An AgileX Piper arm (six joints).
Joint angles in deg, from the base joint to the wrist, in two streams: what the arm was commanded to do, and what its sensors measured. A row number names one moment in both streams.
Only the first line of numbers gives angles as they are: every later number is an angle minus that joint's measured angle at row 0.
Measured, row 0:
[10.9, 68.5, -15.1, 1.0, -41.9, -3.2]
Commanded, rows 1 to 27:
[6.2, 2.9, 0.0, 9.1, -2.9, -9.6]
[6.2, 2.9, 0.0, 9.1, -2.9, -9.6]
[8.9, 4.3, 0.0, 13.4, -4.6, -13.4]
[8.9, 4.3, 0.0, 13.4, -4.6, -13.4]
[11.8, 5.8, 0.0, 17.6, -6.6, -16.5]
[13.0, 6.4, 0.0, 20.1, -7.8, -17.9]
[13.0, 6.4, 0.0, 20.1, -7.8, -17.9]
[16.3, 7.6, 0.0, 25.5, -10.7, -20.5]
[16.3, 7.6, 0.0, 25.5, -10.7, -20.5]
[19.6, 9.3, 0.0, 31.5, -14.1, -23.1]
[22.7, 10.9, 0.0, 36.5, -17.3, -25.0]
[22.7, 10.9, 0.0, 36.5, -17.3, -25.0]
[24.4, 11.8, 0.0, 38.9, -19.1, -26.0]
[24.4, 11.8, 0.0, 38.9, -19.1, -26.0]
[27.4, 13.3, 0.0, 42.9, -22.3, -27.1]
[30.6, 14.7, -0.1, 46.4, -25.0, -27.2]
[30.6, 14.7, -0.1, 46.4, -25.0, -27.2]
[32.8, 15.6, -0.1, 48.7, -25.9, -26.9]
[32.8, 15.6, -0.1, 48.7, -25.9, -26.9]
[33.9, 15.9, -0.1, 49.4, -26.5, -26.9]
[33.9, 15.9, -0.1, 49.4, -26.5, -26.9]
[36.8, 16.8, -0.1, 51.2, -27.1, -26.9]
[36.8, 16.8, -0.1, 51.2, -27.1, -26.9]
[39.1, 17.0, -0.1, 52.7, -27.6, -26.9]
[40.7, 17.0, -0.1, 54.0, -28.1, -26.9]
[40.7, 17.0, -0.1, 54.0, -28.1, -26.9]
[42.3, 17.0, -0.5, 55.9, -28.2, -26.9]
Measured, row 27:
[40.4, 16.9, -0.1, 53.4, -26.9, -26.2]
